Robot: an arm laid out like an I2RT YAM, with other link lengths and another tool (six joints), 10 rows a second.
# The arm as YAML. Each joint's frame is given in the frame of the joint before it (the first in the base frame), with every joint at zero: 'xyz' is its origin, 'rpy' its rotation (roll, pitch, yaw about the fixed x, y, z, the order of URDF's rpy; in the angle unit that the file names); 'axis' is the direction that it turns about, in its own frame. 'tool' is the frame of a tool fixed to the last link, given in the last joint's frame.
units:
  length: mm
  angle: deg
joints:
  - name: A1
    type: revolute
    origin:
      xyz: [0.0, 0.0, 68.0]
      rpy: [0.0, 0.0, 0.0]
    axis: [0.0, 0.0, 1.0]
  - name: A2
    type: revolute
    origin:
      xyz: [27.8, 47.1, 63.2]
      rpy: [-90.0, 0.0, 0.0]
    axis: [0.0, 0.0, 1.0]
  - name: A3
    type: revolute
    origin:
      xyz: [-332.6, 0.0, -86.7]
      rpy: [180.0, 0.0, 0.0]
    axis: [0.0, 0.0, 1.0]
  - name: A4
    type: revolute
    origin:
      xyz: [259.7, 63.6, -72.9]
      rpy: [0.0, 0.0, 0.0]
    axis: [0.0, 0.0, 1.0]
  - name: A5
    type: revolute
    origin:
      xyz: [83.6, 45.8, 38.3]
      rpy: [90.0, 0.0, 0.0]
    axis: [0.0, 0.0, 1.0]
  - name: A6
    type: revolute
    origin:
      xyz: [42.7, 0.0, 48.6]
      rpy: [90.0, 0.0, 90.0]
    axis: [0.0, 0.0, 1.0]
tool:
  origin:
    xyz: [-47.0, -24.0, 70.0]
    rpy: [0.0, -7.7, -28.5]
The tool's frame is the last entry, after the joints.
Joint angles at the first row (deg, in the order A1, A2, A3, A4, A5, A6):
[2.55, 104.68, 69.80, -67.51, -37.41, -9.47]
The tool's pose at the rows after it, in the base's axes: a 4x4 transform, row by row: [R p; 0 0 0 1], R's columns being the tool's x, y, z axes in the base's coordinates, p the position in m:
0.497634, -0.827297, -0.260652, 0.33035; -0.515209, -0.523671, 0.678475, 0.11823; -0.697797, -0.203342, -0.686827, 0.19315; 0, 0, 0, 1
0.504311, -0.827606, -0.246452, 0.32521; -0.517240, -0.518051, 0.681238, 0.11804; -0.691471, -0.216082, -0.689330, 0.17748; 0, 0, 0, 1
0.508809, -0.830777, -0.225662, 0.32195; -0.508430, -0.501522, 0.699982, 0.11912; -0.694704, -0.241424, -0.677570, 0.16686; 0, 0, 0, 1
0.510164, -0.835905, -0.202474, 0.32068; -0.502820, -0.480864, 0.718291, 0.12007; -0.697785, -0.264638, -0.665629, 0.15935; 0, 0, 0, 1
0.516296, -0.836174, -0.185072, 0.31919; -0.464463, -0.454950, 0.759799, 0.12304; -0.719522, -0.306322, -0.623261, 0.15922; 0, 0, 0, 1
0.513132, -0.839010, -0.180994, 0.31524; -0.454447, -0.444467, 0.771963, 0.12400; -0.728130, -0.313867, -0.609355, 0.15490; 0, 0, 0, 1
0.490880, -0.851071, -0.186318, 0.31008; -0.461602, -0.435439, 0.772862, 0.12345; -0.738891, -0.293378, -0.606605, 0.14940; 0, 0, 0, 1
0.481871, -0.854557, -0.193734, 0.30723; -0.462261, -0.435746, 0.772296, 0.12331; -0.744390, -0.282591, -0.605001, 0.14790; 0, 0, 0, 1
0.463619, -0.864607, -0.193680, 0.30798; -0.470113, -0.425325, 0.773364, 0.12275; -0.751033, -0.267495, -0.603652, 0.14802; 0, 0, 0, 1
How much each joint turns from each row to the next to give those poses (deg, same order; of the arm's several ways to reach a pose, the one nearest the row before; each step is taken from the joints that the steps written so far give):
[-0.05, 0.00, -5.09, 5.45, -0.26, -0.01]
[0.00, 0.00, -3.76, 4.85, -0.13, 0.44]
[0.00, 0.00, -3.19, 4.63, -1.38, 0.70]
[0.00, 0.00, -2.47, 4.11, -1.33, 1.12]
[0.00, 0.00, -1.84, 3.00, -3.52, 0.17]
[0.07, 0.00, -1.73, 2.01, -1.07, 0.40]
[-0.02, 0.00, -1.46, 0.76, -0.02, 0.89]
[0.00, 0.00, -0.42, -0.28, 0.02, 0.00]
[-0.07, 0.00, 0.14, -0.40, 0.00, 0.96]

